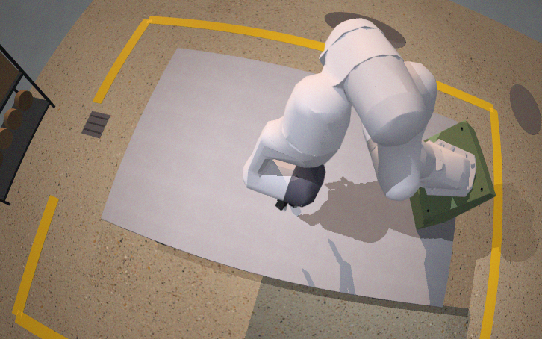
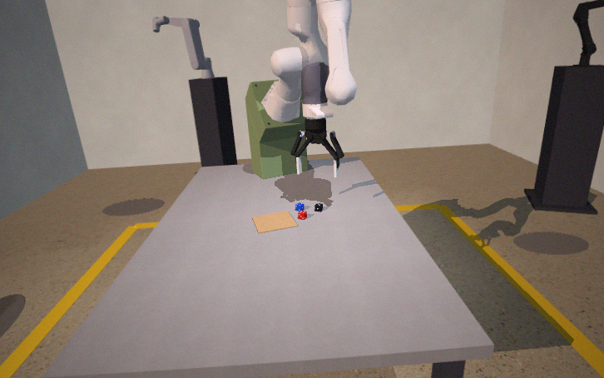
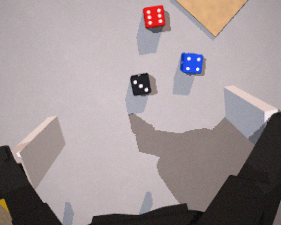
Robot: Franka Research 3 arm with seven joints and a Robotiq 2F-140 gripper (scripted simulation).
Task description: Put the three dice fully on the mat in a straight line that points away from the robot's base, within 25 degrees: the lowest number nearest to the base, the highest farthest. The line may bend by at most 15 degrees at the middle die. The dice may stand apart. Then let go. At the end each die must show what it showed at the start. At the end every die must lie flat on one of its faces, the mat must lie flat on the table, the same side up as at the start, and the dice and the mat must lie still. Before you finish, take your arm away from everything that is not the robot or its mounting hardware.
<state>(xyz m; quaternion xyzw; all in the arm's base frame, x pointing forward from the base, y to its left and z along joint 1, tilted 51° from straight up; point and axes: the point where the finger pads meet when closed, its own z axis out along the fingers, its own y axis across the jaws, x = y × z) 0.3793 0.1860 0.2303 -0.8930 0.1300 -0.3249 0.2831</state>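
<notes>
My hand is 14 cm above the black die. Also, from my hand: red die (8 cm ahead, 4 cm to the right, 14 cm below); then tan mat (14 cm ahead, 13 cm to the right, 15 cm below); then blue die (1 cm ahead, 7 cm to the right, 14 cm below).
</notes>
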